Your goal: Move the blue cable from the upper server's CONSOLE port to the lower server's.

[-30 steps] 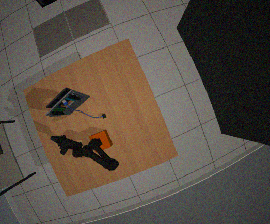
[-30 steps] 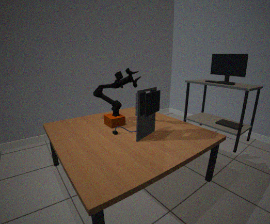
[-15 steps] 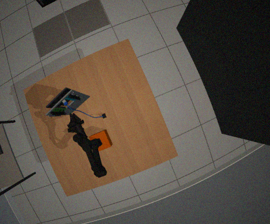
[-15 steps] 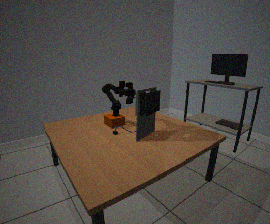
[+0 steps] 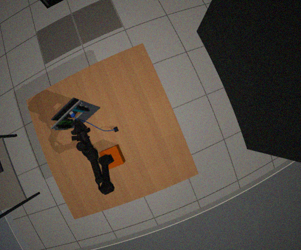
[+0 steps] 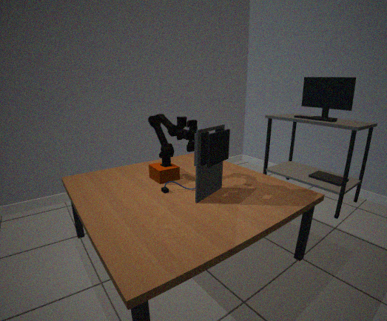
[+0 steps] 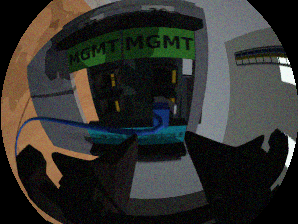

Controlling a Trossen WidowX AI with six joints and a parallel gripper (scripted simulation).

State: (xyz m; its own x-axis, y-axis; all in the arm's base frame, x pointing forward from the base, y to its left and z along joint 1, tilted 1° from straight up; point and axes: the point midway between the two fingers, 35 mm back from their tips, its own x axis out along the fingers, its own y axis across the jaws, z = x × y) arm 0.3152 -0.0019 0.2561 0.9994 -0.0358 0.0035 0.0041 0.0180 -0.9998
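My gripper tip is now 70 mm short of the blue plug, 20 mm to the right of it and 10 mm below it. From my gripper tip the other things lie so: black end piece 330 mm below, 160 mm behind, 150 mm to the right.
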